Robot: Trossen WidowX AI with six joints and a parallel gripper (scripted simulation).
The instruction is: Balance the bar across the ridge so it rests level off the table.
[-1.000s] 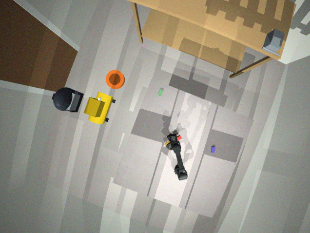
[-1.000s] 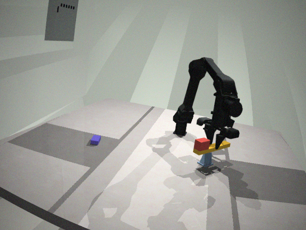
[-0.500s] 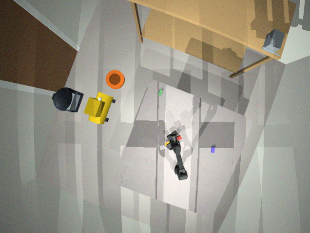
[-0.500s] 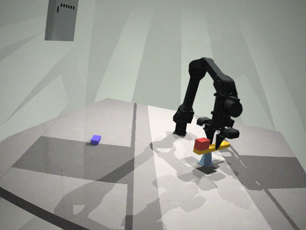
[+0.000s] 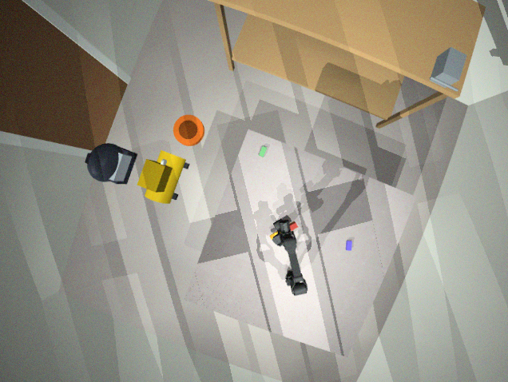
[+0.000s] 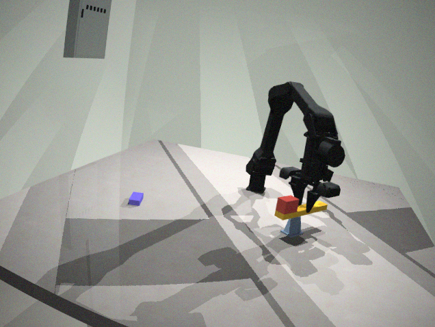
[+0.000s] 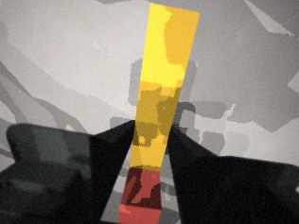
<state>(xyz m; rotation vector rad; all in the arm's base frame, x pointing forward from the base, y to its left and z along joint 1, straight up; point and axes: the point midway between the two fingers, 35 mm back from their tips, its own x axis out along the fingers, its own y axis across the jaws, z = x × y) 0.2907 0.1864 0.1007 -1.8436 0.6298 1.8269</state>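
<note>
Now: the ridge 2 cm to the right of my gripper tip, 2 cm ahead of it and 1 cm below it. Also, from my gripper tip: small purple block (49 cm to the right, 6 cm below, 6 cm ahead); small green block (45 cm ahead, 31 cm to the left, 6 cm below).
</note>
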